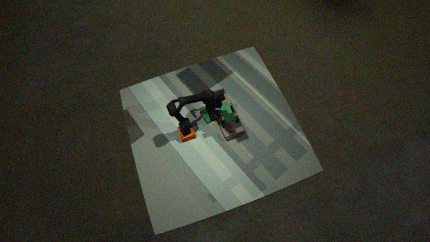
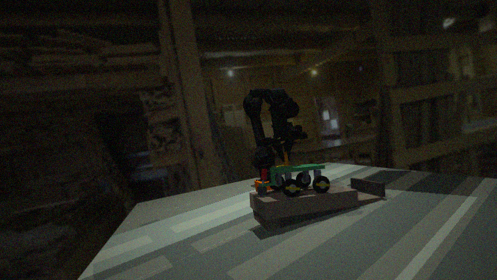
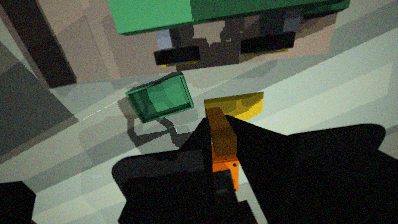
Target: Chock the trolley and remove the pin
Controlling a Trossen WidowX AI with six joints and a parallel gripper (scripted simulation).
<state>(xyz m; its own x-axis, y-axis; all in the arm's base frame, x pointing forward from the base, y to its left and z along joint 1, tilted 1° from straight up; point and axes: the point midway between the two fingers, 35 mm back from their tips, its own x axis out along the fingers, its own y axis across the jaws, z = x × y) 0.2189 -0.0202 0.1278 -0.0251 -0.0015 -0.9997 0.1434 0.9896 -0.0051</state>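
Now: gripper tip 70 mm short of the red-headed stop pin, 140 mm to the left of it and 30 mm above it. From my gripper tip the other things lie so: yellow chock: 20 mm to the right, 10 mm below; then ramp: 110 mm ahead, 30 mm to the right, 120 mm below; then trolley: 110 mm ahead, 40 mm to the right, 50 mm below.
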